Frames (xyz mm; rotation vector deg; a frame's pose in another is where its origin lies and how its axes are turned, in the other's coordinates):
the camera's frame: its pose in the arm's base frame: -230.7 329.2 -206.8 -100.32 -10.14 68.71
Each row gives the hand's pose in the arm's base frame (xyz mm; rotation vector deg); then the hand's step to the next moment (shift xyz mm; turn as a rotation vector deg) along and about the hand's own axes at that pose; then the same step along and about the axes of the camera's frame.
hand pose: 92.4 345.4 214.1 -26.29 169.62 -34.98
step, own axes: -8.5 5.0 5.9 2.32 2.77 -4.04
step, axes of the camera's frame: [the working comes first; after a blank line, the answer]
step, axes of the arm's base frame: 7.6 4.8 -7.2 -3.54 3.22 2.55

11.2 0.2 -2.6 -1.53 -2.32 4.65
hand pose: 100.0 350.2 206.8 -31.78 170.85 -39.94
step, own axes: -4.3 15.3 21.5 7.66 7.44 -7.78
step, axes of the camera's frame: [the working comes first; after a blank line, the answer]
step, axes of the arm's base frame: 1.2 5.2 -26.2 -10.50 6.85 4.16

20.3 17.0 3.5 -3.96 -2.84 12.28
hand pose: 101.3 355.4 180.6 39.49 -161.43 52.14
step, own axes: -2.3 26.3 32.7 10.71 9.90 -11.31
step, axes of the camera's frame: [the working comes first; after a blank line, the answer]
step, axes of the arm's base frame: -8.4 0.9 -41.2 -14.47 9.47 6.44

22.6 34.3 9.0 -5.89 -4.47 16.91
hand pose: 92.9 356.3 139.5 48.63 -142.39 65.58
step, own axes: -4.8 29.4 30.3 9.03 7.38 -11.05
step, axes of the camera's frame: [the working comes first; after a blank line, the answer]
step, axes of the arm's base frame: -14.4 -6.0 -39.5 -11.60 8.64 6.99

14.4 38.9 9.2 -5.28 -5.53 14.13
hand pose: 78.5 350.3 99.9 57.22 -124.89 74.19
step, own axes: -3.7 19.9 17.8 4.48 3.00 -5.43
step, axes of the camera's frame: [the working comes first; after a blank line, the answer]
step, axes of the arm's base frame: -12.4 -8.0 -22.5 -5.26 4.04 3.82

3.5 26.1 5.6 -2.74 -3.08 6.45
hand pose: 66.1 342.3 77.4 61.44 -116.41 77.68
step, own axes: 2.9 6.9 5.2 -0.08 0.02 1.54
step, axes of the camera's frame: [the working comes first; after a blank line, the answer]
step, axes of the arm's base frame: -7.1 -4.3 -3.7 0.09 -1.38 -0.69

-3.7 7.8 3.0 -0.32 1.21 -0.90
